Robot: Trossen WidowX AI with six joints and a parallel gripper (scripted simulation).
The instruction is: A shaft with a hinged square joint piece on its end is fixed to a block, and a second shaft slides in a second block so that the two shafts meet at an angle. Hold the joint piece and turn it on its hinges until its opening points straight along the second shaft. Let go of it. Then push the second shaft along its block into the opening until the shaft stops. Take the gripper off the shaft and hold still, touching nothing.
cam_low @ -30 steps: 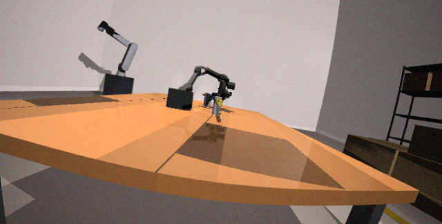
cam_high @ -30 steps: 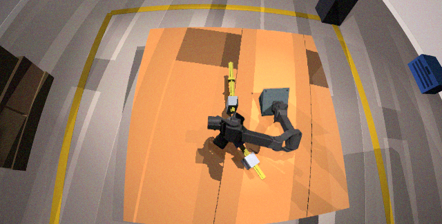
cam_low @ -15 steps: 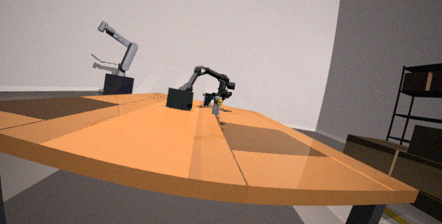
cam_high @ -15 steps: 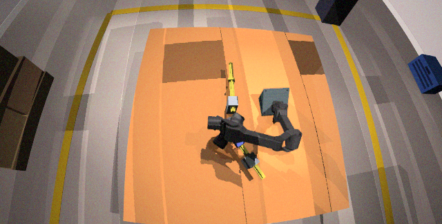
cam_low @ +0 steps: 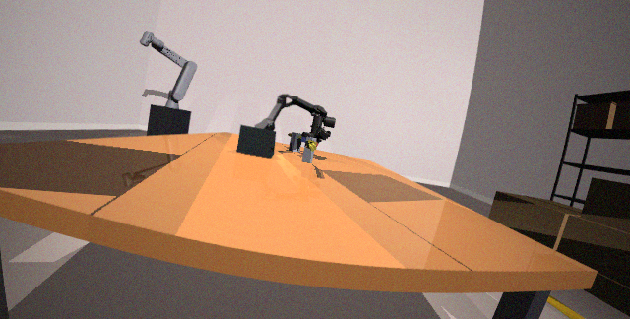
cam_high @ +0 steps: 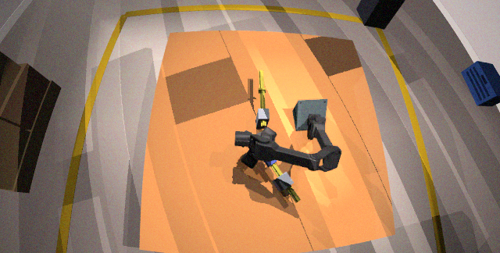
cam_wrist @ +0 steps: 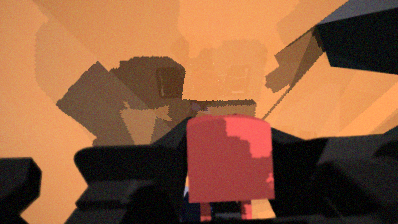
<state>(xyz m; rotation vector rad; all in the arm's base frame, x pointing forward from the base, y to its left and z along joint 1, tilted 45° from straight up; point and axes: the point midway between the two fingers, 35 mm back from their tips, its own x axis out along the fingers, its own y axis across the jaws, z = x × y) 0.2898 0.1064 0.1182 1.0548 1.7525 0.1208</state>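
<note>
Right now my gripper tip is 40 mm below the joint piece.
</note>
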